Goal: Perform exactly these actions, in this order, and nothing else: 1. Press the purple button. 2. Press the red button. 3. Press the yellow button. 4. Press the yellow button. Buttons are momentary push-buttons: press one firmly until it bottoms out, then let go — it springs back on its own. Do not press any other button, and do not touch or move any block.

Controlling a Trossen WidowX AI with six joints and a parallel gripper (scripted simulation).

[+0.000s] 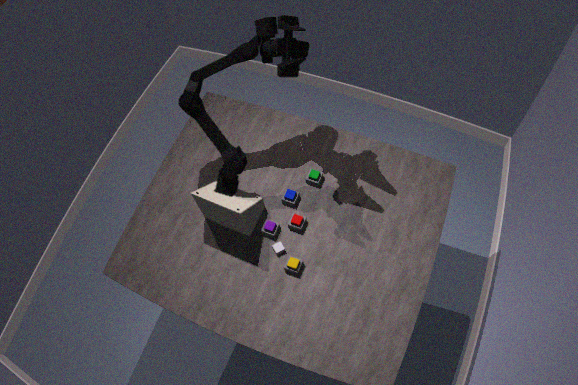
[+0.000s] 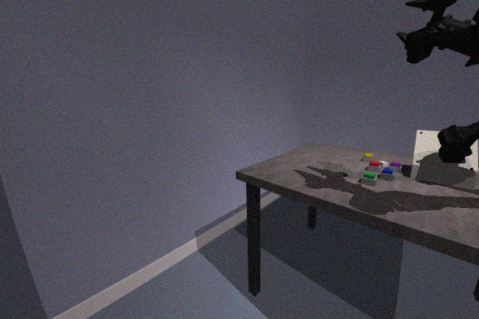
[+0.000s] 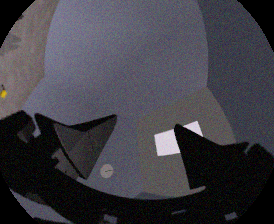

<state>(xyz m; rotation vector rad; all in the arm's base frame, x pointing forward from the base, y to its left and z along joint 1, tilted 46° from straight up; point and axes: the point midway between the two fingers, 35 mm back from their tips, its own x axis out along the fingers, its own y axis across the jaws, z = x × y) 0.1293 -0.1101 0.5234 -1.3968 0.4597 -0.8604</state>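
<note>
My gripper tip is now 520 mm above the purple button, 340 mm to the left of it and 50 mm past it. The rest, counted from my gripper tip: blue button: 520 mm below, 200 mm to the right, 20 mm behind; then red button: 520 mm below, 290 mm to the right, 30 mm ahead; then green button: 520 mm below, 110 mm to the right, 50 mm ahead.
</note>
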